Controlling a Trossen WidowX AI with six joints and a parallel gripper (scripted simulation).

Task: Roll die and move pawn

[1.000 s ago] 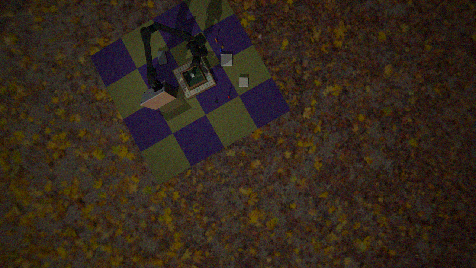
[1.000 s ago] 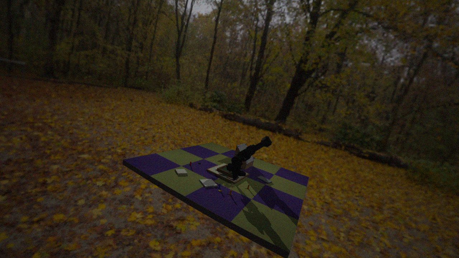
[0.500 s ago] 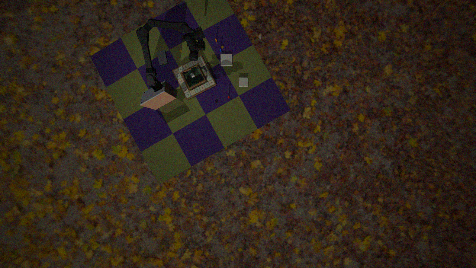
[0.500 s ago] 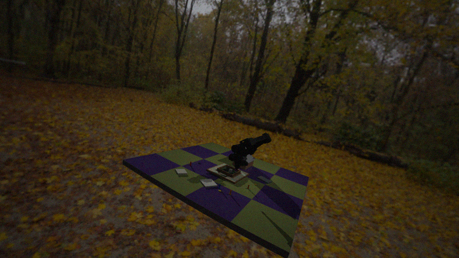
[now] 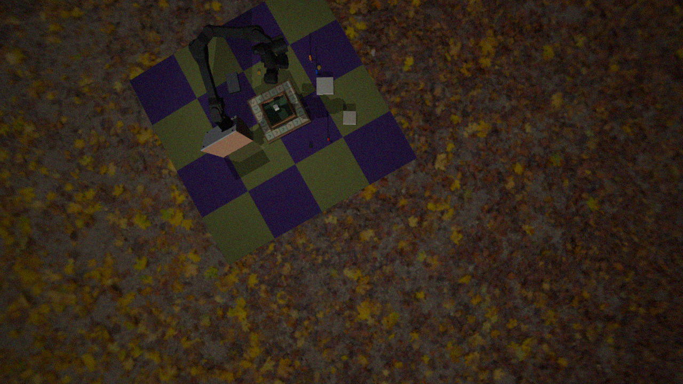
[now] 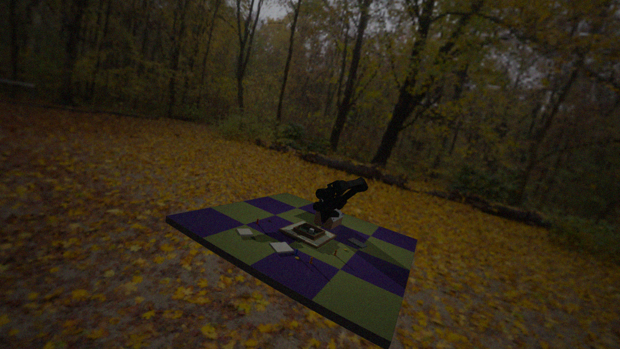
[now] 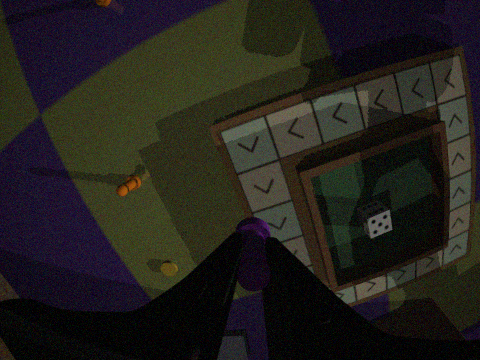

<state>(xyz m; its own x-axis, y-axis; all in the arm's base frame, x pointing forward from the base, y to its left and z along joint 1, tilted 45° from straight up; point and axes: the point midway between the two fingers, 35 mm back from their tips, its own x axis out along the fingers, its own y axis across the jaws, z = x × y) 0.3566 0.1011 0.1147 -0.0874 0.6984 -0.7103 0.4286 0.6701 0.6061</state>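
Right now my gripper tip is 9 cm past the white die, 11 cm to the left of it and 12 cm above it. Round my gripper tip: grey card (27 cm behind, 15 cm to the left, 14 cm below); then green dice tray (9 cm behind, 12 cm to the right, 14 cm below); then purple pawn (1 cm above).
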